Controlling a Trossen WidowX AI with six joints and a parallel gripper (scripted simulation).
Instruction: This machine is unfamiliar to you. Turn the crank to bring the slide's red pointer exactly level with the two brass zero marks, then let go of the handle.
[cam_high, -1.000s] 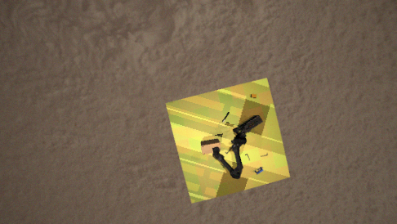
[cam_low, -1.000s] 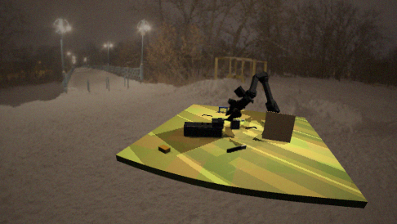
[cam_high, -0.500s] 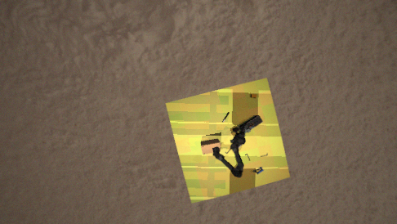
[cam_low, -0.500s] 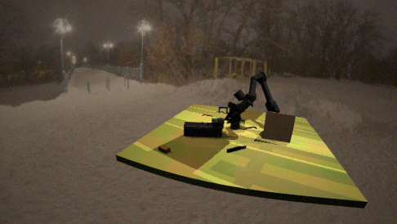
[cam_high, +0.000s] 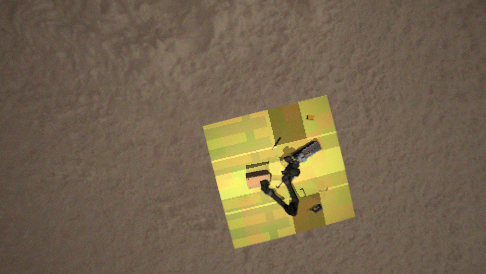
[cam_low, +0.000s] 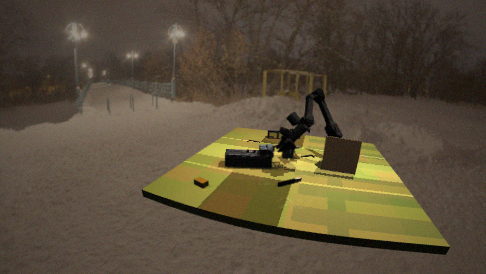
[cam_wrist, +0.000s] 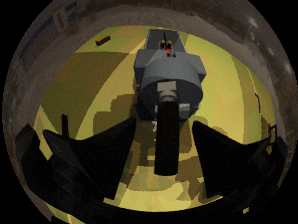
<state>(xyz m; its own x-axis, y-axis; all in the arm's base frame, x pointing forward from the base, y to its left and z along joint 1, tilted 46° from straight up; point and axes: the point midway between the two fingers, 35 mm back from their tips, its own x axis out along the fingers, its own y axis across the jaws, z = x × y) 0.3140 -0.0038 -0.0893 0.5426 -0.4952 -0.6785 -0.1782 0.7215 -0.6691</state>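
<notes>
Right now the red pointer is 13 cm ahead of my gripper tip, 2 cm to the left of it and 1 cm below it. The rest, counted from my gripper tip: black stick 10 cm behind, 20 cm to the left, 8 cm below; then crank handle 2 cm behind, 2 cm above; then grey block 7 cm behind, 15 cm to the right, 6 cm below.
</notes>
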